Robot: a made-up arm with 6 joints. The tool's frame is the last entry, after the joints. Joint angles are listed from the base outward.
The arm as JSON. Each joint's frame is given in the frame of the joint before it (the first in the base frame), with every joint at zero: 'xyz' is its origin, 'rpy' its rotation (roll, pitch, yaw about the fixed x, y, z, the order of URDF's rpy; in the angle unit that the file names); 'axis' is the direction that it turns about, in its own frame. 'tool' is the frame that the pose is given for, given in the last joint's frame.
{
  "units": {
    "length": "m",
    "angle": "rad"
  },
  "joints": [
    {
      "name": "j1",
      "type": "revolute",
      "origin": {
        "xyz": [
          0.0,
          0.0,
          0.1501
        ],
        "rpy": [
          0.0,
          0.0,
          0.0
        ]
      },
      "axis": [
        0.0,
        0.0,
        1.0
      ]
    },
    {
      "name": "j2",
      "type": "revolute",
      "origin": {
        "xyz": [
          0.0,
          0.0,
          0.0
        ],
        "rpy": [
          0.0,
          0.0,
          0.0
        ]
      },
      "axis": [
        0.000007,
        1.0,
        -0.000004
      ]
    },
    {
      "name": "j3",
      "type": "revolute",
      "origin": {
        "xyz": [
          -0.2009,
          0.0,
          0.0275
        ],
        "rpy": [
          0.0,
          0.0,
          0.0
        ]
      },
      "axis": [
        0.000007,
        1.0,
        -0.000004
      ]
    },
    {
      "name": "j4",
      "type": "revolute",
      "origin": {
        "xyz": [
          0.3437,
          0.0,
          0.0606
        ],
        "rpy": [
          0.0,
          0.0,
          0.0
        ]
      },
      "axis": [
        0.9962,
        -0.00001,
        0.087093
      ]
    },
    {
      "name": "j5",
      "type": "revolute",
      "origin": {
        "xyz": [
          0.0,
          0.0,
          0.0
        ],
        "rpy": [
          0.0,
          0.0,
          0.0
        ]
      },
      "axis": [
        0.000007,
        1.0,
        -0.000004
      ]
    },
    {
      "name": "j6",
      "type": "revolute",
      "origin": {
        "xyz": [
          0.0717,
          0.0,
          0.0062
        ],
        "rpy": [
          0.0,
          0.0,
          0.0
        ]
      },
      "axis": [
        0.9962,
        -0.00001,
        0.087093
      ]
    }
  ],
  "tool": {
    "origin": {
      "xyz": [
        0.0,
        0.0,
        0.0
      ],
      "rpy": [
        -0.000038,
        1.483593,
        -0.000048
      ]
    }
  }
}
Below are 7 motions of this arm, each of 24 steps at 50 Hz.
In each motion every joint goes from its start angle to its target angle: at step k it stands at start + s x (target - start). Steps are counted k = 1, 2, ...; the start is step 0. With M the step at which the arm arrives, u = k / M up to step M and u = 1 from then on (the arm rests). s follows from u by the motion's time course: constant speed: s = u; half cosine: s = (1 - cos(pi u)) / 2; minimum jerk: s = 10 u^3 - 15 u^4 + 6 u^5.
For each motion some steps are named. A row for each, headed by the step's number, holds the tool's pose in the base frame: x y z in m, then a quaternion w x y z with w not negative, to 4 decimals.
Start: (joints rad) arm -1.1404 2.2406 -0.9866 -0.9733 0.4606 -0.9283
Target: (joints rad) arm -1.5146 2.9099 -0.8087 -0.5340 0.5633 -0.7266
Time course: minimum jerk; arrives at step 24
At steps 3, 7, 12, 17, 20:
3: 0.1059 -0.2987 -0.0875 0.1815 0.3226 -0.9263 0.0706
7: 0.0784 -0.2714 -0.1185 0.1843 0.2692 -0.9453 0.0021
12: 0.0201 -0.1814 -0.1757 0.1946 0.1238 -0.9576 -0.1726
17: -0.0130 -0.0738 -0.1990 0.2092 -0.0216 -0.9160 -0.3416
20: -0.0175 -0.0366 -0.1991 0.2149 -0.0677 -0.8903 -0.3958

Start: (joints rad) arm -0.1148 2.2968 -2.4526 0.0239 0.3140 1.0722
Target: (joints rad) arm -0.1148 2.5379 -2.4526 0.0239 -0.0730 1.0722
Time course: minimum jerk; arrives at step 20
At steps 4, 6, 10, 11, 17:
4: 0.5556 -0.0636 0.3839 0.6029 0.4126 0.6008 0.3245
6: 0.5615 -0.0643 0.3726 0.6079 0.4099 0.5963 0.3269
10: 0.5782 -0.0665 0.3354 0.6239 0.4012 0.5814 0.3344
11: 0.5822 -0.0670 0.3248 0.6282 0.3987 0.5773 0.3364
17: 0.5956 -0.0688 0.2810 0.6457 0.3883 0.5601 0.3443

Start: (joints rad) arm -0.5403 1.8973 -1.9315 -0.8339 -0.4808 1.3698
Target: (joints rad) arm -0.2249 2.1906 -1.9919 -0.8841 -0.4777 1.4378
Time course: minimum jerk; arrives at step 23
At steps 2, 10, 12, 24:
2: 0.4359 -0.2317 0.4331 0.8330 0.1551 0.5183 0.1160
10: 0.4845 -0.1895 0.3862 0.7977 0.1469 0.5586 0.1733
12: 0.5031 -0.1680 0.3652 0.7807 0.1421 0.5759 0.1968
24: 0.5456 -0.0986 0.3029 0.7269 0.1241 0.6238 0.2588

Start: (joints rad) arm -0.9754 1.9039 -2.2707 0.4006 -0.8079 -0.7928
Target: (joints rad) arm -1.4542 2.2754 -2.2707 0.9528 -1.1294 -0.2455
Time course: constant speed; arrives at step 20
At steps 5, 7, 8, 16, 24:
5: 0.1798 -0.4115 0.5339 0.7114 0.2587 0.1003 -0.6457
7: 0.1619 -0.4323 0.5159 0.7118 0.2907 0.0805 -0.6344
8: 0.1523 -0.4422 0.5067 0.7112 0.3063 0.0694 -0.6289
16: 0.0610 -0.5057 0.4274 0.6891 0.4151 -0.0471 -0.5921
24: 0.0081 -0.5253 0.3844 0.6664 0.4546 -0.1212 -0.5784

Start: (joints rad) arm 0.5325 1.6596 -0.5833 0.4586 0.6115 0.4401
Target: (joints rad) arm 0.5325 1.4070 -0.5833 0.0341 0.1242 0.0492
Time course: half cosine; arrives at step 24
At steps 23, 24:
23: 0.2747 0.1623 0.0868 0.3291 -0.2082 0.9148 0.1075
24: 0.2749 0.1623 0.0872 0.3307 -0.2097 0.9139 0.1072

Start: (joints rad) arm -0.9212 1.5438 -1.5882 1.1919 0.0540 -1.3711
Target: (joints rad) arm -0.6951 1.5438 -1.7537 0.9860 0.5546 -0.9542
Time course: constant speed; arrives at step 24
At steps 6, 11, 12, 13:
6: 0.2879 -0.3196 0.4484 0.6745 0.1835 0.6467 -0.3052
11: 0.3042 -0.2981 0.4583 0.6901 0.1510 0.6638 -0.2454
12: 0.3071 -0.2937 0.4602 0.6922 0.1447 0.6674 -0.2335
13: 0.3100 -0.2892 0.4620 0.6939 0.1384 0.6710 -0.2216

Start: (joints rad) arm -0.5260 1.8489 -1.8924 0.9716 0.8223 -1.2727
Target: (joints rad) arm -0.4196 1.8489 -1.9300 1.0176 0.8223 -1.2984
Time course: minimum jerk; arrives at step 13
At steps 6, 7, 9, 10, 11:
6: 0.4405 -0.1798 0.3953 0.5927 -0.1803 0.7850 -0.0053
7: 0.4429 -0.1727 0.3977 0.5961 -0.1871 0.7808 -0.0009
9: 0.4470 -0.1600 0.4019 0.6019 -0.1990 0.7733 0.0069
10: 0.4483 -0.1556 0.4034 0.6040 -0.2032 0.7706 0.0096
11: 0.4491 -0.1528 0.4044 0.6052 -0.2057 0.7689 0.0114

